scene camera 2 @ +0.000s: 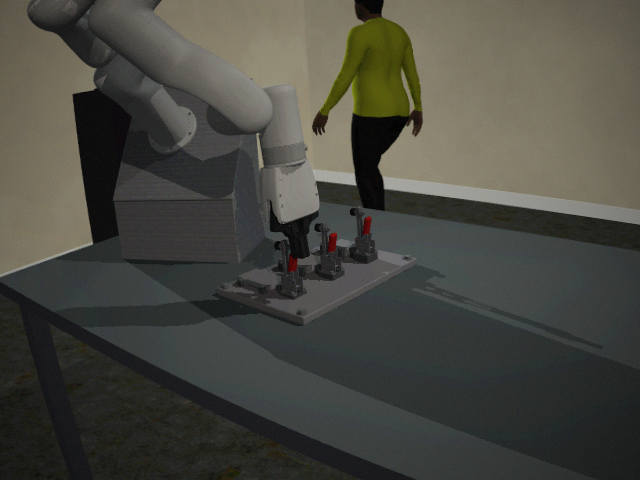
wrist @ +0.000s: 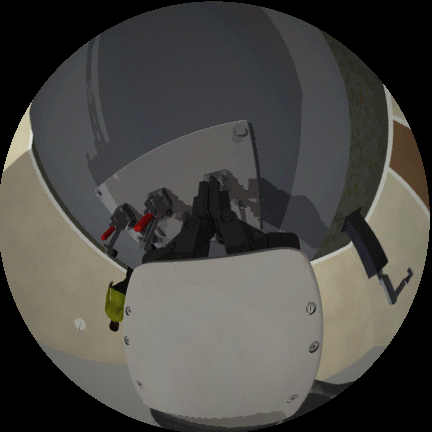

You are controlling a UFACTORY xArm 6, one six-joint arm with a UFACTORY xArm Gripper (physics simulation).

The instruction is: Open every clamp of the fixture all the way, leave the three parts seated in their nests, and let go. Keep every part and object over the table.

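Pixels of known places: gripper, between the fingertips: [scene camera 2: 300, 256] [wrist: 211, 191]; arm's base, origin of its link: [scene camera 2: 173, 130].
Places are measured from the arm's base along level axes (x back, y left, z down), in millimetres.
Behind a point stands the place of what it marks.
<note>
The fixture plate [scene camera 2: 330, 293] @(x -477, y -198, z 277 mm) [wrist: 200, 150] @(x -468, y -228, z 277 mm) carries three clamps with red handles. The near clamp [scene camera 2: 292, 285] @(x -418, y -233, z 253 mm) [wrist: 220, 175] @(x -425, y -235, z 257 mm), the middle clamp [scene camera 2: 329, 267] @(x -445, y -126, z 255 mm) [wrist: 158, 201] @(x -447, y -127, z 251 mm) and the far clamp [scene camera 2: 365, 251] @(x -482, y -22, z 254 mm) [wrist: 122, 217] @(x -474, y -20, z 249 mm) all have their arms raised upright in the scene view. My gripper [scene camera 2: 302, 256] @(x -439, y -232, z 196 mm) [wrist: 211, 191] @(x -439, y -232, z 196 mm) is shut and empty, its tips low beside the near clamp's red handle [scene camera 2: 293, 264] @(x -420, y -226, z 214 mm); contact is unclear. That handle is hidden in the wrist view. A grey part [scene camera 2: 254, 284] @(x -329, y -221, z 267 mm) lies behind the near clamp; the other parts are partly hidden behind clamps and fingers.
The grey table [scene camera 2: 206, 361] @(x -384, y -476, z 291 mm) [wrist: 200, 65] @(x -585, y -306, z 292 mm) extends around the plate. The robot's block-shaped base [scene camera 2: 178, 229] @(x -57, y -93, z 215 mm) stands behind the plate at the left. A person in a yellow-green top [scene camera 2: 381, 67] [wrist: 115, 303] is beyond the table. Bolt heads stand at the plate's corners.
</note>
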